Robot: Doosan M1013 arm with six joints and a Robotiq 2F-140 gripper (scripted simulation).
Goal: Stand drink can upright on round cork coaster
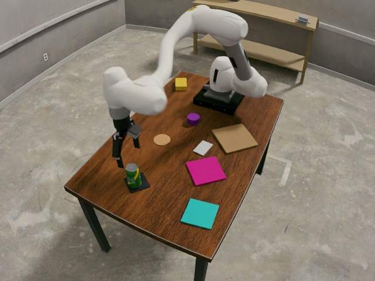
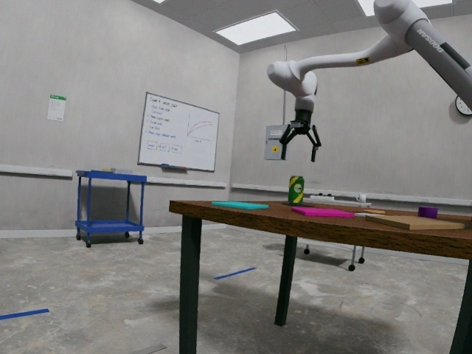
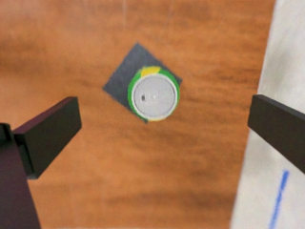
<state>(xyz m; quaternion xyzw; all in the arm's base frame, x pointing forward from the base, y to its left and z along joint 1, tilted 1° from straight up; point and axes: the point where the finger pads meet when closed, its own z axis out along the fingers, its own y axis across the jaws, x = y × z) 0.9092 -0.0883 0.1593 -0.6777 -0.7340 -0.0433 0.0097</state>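
Now: hand 14 cm above the yellow drink can. Also, from my hand: grey coaster: 20 cm below, 2 cm behind; then magenta square: 27 cm to the left, 25 cm behind, 20 cm below; then teal tile: 36 cm to the left, 20 cm below, 1 cm ahead.
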